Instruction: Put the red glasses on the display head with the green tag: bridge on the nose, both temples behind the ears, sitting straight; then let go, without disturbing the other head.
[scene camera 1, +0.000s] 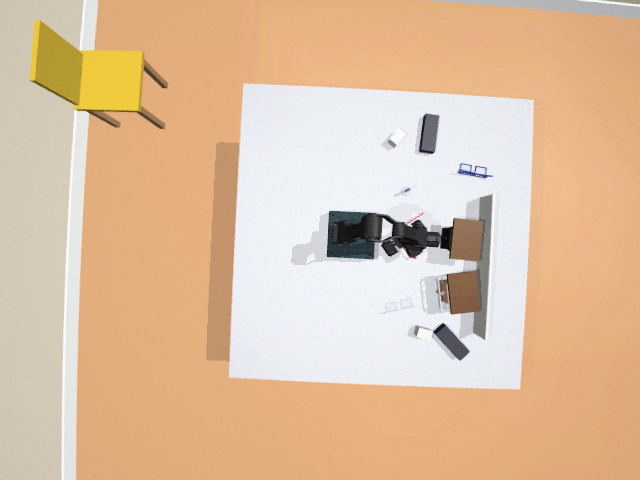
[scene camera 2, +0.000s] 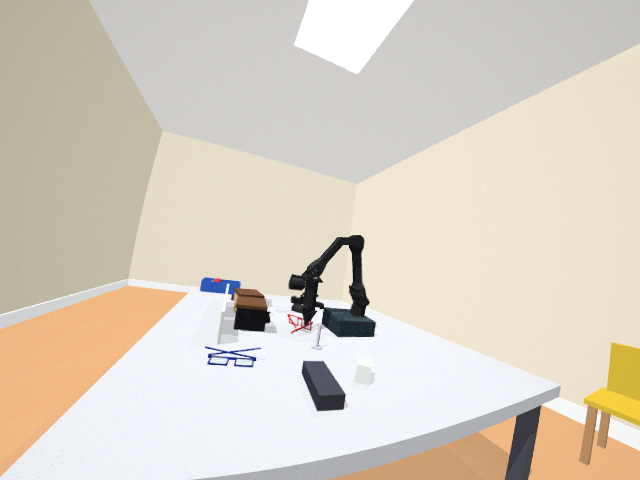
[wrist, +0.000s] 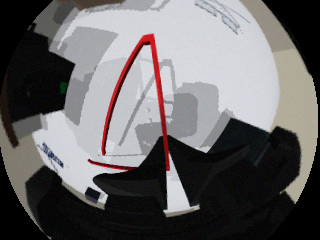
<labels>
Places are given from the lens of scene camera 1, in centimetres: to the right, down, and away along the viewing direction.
panel (scene camera 1: 487, 204): 70, -15, 132
skin-toned display head (scene camera 1: 460, 290): 57, 20, 128
dark-faced display head (scene camera 1: 463, 240): 58, 0, 128
</labels>
